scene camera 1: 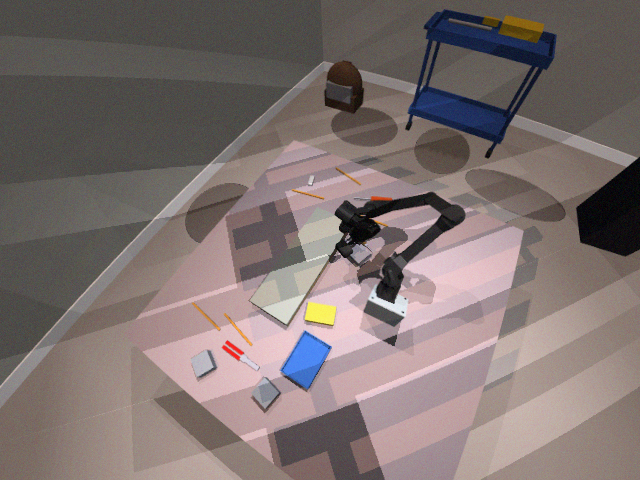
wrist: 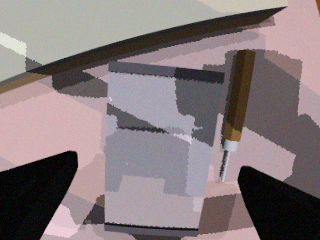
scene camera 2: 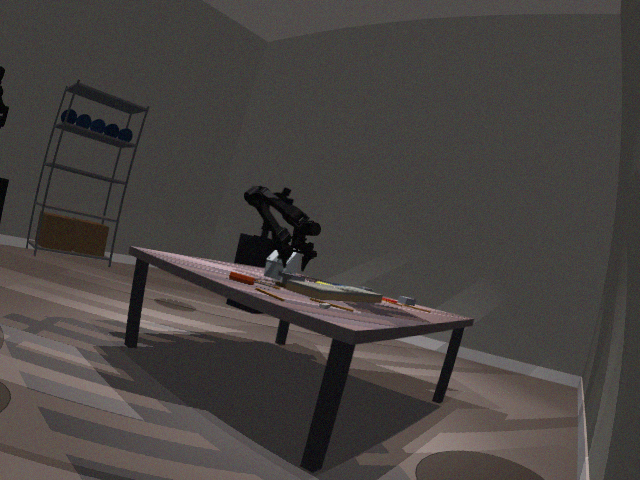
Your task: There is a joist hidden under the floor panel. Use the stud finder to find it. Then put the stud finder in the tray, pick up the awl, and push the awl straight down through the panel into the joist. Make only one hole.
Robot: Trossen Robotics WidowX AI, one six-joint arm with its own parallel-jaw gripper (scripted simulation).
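Note:
Gripper open, holding nothing. Stud finder present. An awl too. Also a blue tray.

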